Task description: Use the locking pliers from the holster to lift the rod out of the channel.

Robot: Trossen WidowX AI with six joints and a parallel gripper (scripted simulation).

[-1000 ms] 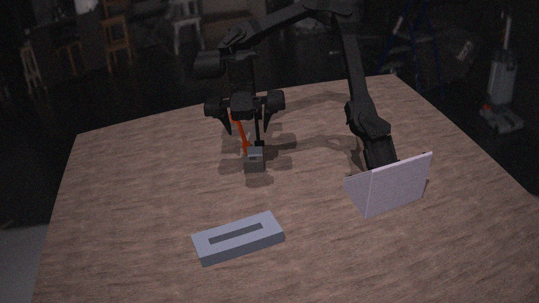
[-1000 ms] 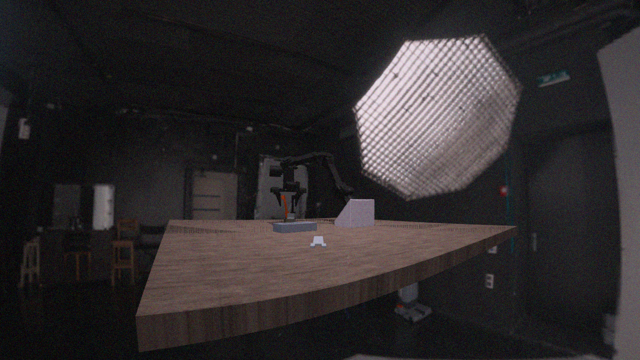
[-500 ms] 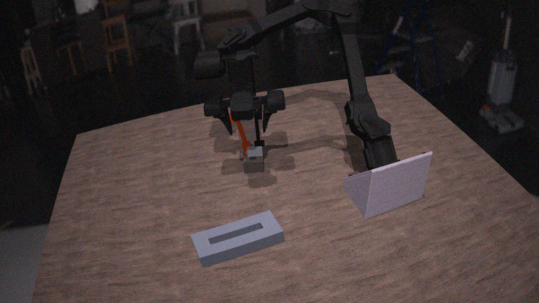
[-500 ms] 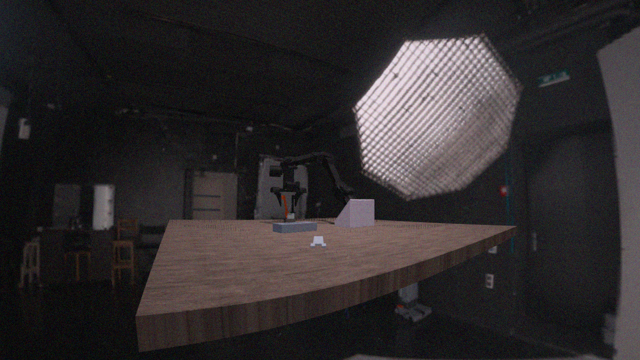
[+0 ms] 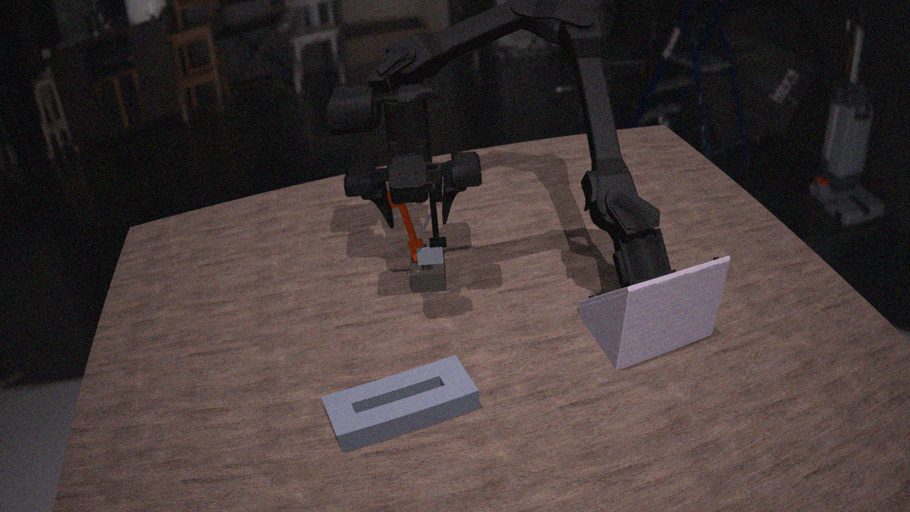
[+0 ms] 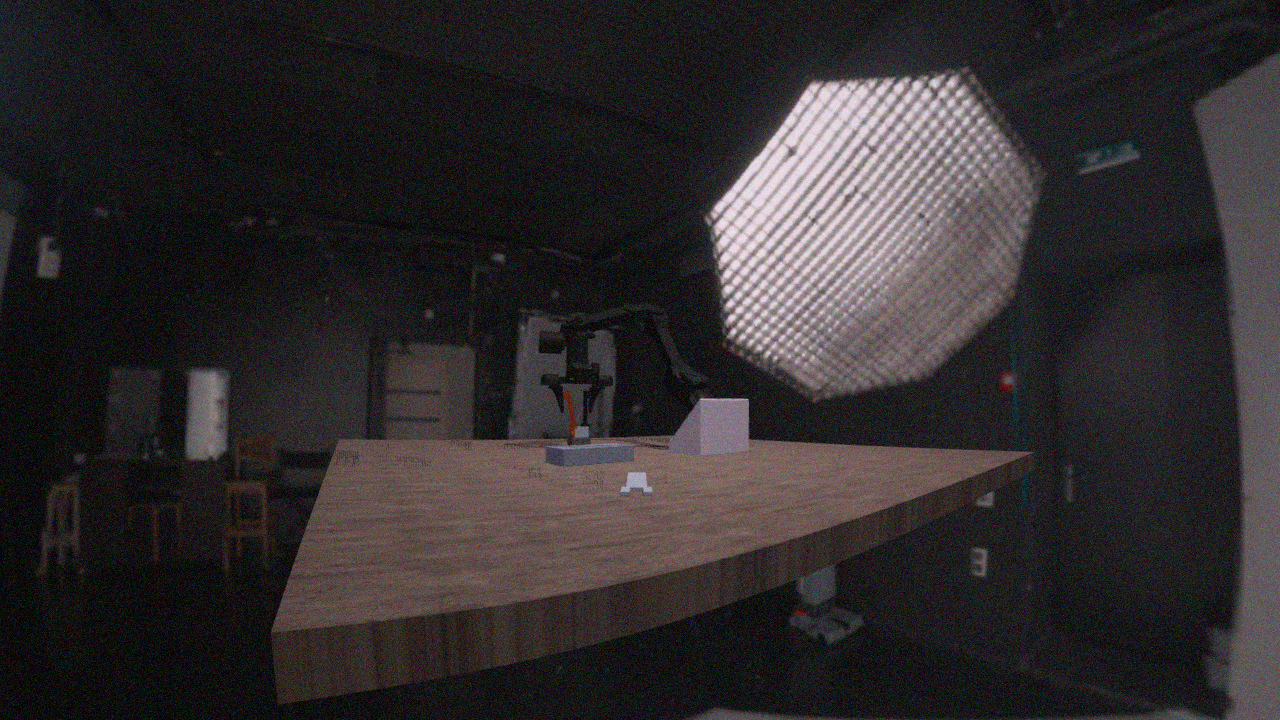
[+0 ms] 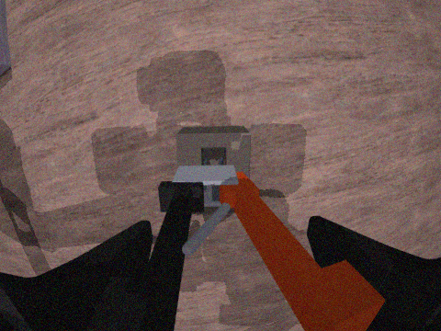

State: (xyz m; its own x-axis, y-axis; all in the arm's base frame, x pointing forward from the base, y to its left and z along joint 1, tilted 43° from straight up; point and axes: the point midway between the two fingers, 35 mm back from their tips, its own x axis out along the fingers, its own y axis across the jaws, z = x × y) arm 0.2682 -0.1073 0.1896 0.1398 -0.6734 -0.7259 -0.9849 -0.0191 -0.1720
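My gripper tip is 20 mm short of the orange handle. From my gripper tip the other things lie so: dark rod (260 mm to the left, 90 mm below, 50 mm ahead); then small grey holster (90 mm below, 10 mm behind); then grey block (260 mm to the left, 80 mm below, 60 mm ahead).
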